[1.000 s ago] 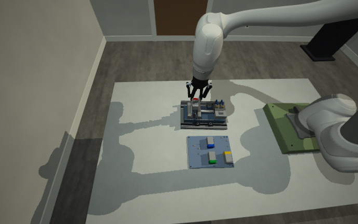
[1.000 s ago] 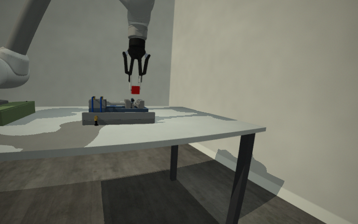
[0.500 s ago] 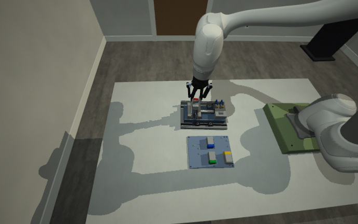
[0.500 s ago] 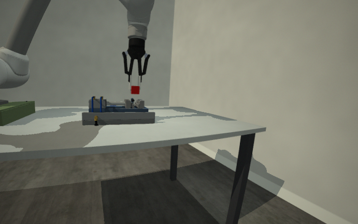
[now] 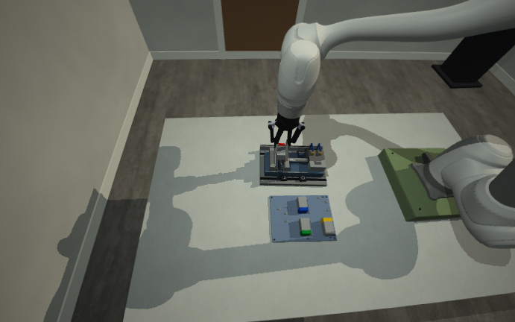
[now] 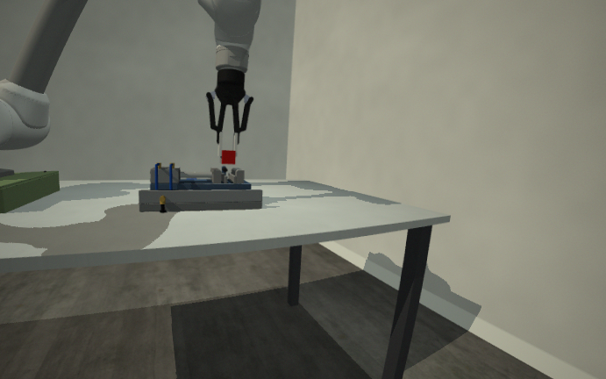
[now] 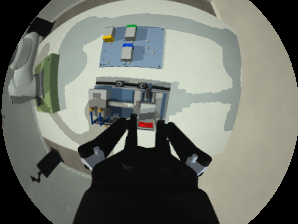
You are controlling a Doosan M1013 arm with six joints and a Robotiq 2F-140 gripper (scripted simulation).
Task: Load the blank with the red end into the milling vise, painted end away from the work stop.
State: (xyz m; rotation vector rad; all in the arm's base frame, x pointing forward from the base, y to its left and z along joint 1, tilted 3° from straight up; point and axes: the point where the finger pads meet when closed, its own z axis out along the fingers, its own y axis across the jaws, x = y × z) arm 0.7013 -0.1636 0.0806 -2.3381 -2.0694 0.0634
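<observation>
My hand is 70 mm past the vise, 10 mm to the right of it and 120 mm above it. Round my hand: blue-ended blank (70 mm behind, 200 mm to the left, 140 mm below); then hose block (160 mm behind, 30 mm to the left, 90 mm below); then red-ended blank (30 mm below).
</observation>
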